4 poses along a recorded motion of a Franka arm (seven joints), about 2.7 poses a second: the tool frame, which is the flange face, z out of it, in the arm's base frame.
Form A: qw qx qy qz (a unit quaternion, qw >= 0); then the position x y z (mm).
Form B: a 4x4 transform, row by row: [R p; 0 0 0 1], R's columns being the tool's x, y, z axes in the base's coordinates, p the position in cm. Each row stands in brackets. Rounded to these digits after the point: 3 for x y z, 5 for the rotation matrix.
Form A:
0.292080 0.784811 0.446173 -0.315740 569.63 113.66 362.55
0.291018 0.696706 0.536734 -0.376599 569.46 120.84 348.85
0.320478 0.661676 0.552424 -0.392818 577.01 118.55 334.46
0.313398 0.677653 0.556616 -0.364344 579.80 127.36 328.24
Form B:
[[0.40248 0.88476 -0.23496 56.963], [0.51588 -0.43124 -0.74020 11.366], [-0.75623 0.17671 -0.63000 36.255], [0 0 0 1]]
[[0.14018 0.96708 -0.21236 56.946], [0.52870 -0.25445 -0.80977 12.084], [-0.83716 0.00124 -0.54696 34.885], [0 0 0 1]]
[[0.08104 0.98283 -0.16576 57.701], [0.47927 -0.18424 -0.85811 11.855], [-0.87392 -0.00990 -0.48598 33.446], [0 0 0 1]]
[[0.11486 0.98275 -0.14491 57.980], [0.52602 -0.18392 -0.83035 12.736], [-0.84268 0.01915 -0.53807 32.824], [0 0 0 1]]

